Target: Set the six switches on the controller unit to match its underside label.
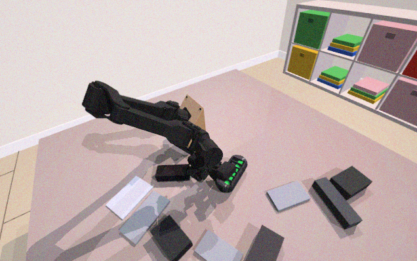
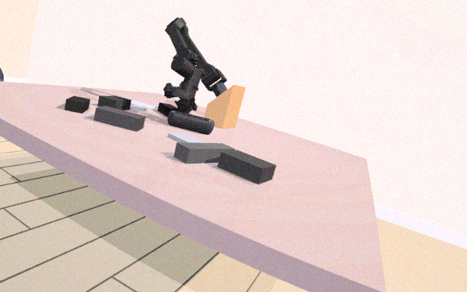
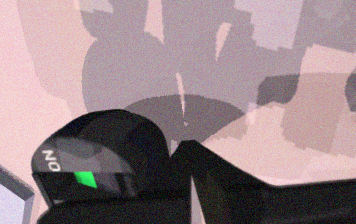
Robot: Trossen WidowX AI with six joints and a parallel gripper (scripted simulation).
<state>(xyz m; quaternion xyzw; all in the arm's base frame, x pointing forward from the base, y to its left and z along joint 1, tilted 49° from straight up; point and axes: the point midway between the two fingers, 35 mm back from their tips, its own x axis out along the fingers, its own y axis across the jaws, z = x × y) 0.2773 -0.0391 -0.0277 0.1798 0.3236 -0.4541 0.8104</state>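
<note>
The dark module lies 10 cm behind my gripper tip, 13 cm to the right of it and 1 cm above it.
</note>
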